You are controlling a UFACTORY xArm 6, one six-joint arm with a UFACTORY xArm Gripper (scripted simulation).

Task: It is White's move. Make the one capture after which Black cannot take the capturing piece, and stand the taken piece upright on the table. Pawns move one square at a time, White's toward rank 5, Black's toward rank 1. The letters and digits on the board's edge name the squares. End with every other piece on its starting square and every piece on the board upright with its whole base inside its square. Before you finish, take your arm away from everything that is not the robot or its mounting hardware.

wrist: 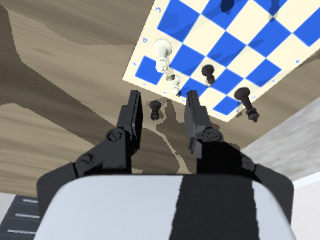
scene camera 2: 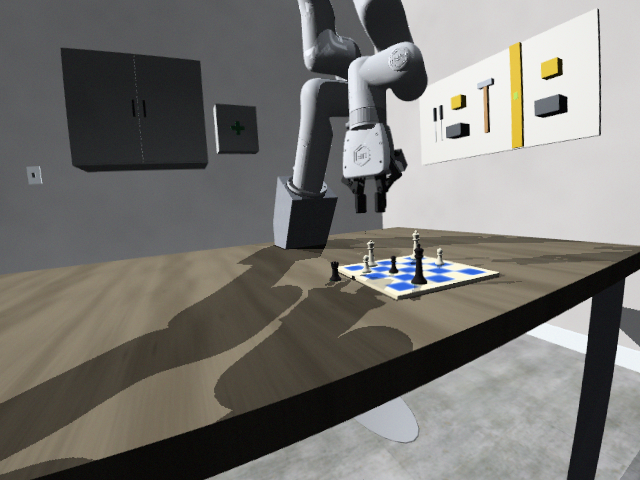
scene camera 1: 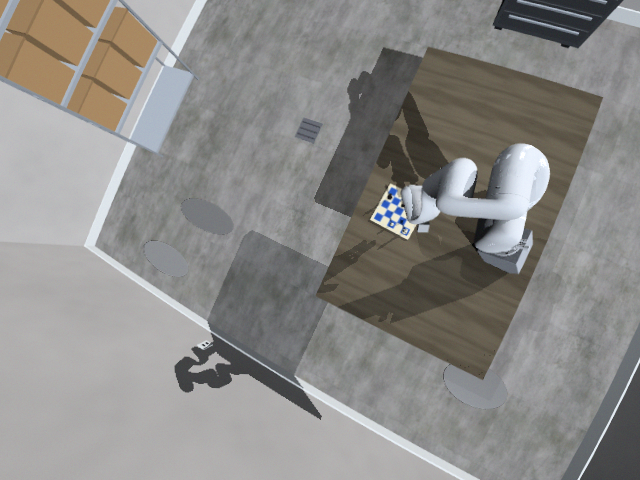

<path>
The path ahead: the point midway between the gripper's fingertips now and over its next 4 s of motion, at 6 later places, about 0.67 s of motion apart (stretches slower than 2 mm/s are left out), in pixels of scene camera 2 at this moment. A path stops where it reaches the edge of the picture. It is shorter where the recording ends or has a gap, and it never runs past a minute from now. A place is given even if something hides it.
My gripper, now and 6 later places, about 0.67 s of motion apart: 370,212; 370,221; 370,230; 370,235; 370,237; 371,240; 371,248
</path>
